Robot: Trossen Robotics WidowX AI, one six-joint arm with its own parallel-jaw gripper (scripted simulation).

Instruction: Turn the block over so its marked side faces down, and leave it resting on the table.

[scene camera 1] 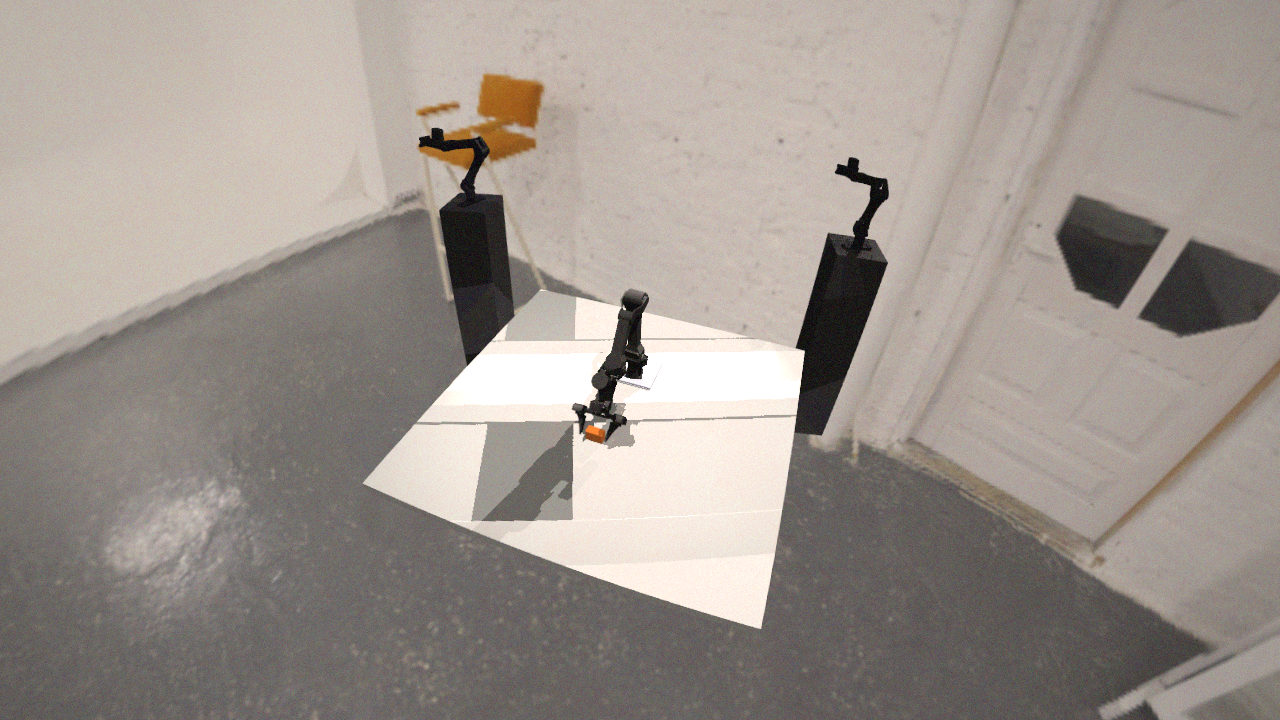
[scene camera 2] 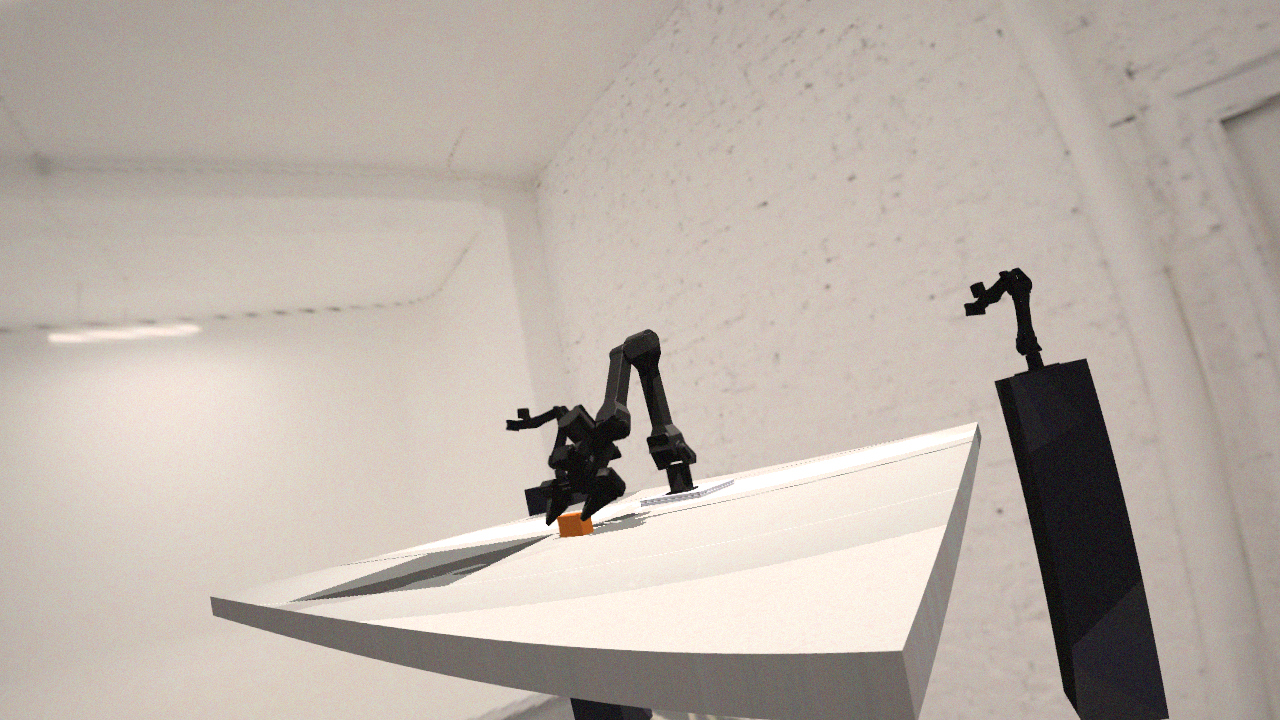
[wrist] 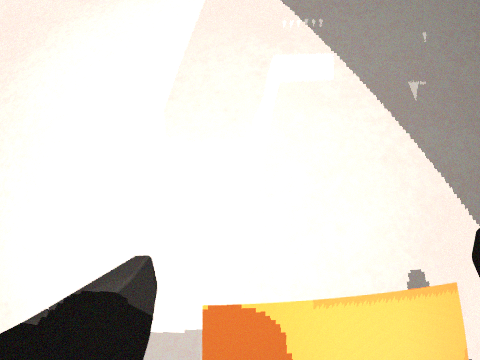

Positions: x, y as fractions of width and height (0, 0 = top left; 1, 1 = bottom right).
Scene:
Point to an orange block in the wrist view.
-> At 0.89, 0.88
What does the gripper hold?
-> Nothing.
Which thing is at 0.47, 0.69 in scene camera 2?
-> The gripper.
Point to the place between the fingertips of the gripper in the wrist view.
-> At 0.67, 0.73

